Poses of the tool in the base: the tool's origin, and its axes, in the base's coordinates. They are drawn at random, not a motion.
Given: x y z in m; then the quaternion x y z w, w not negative.
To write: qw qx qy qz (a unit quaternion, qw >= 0); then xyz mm. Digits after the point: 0 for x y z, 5 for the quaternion.
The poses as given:
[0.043 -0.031 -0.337 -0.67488 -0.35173 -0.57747 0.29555]
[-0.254 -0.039 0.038 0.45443 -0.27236 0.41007 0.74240]
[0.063 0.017 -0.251 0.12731 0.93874 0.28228 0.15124]
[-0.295 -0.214 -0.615 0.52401 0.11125 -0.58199 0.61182]
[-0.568 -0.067 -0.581 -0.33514 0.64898 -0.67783 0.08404]
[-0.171 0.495 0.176 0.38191 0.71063 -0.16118 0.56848]
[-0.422 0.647 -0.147 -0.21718 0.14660 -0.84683 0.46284]
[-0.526 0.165 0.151 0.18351 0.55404 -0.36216 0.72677]
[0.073 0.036 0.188 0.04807 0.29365 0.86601 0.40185]
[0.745 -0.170 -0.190 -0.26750 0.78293 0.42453 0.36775]
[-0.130 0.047 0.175 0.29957 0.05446 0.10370 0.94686]
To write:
[0.29555 -0.67488 -0.35173 -0.57747 43 -31 -337]
[0.74240 0.45443 -0.27236 0.41007 -254 -39 38]
[0.15124 0.12731 0.93874 0.28228 63 17 -251]
[0.61182 0.52401 0.11125 -0.58199 -295 -214 -615]
[0.08404 -0.33514 0.64898 -0.67783 -568 -67 -581]
[0.56848 0.38191 0.71063 -0.16118 -171 495 176]
[0.46284 -0.21718 0.14660 -0.84683 -422 647 -147]
[0.72677 0.18351 0.55404 -0.36216 -526 165 151]
[0.40185 0.04807 0.29365 0.86601 73 36 188]
[0.36775 -0.26750 0.78293 0.42453 745 -170 -190]
[0.94686 0.29957 0.05446 0.10370 -130 47 175]

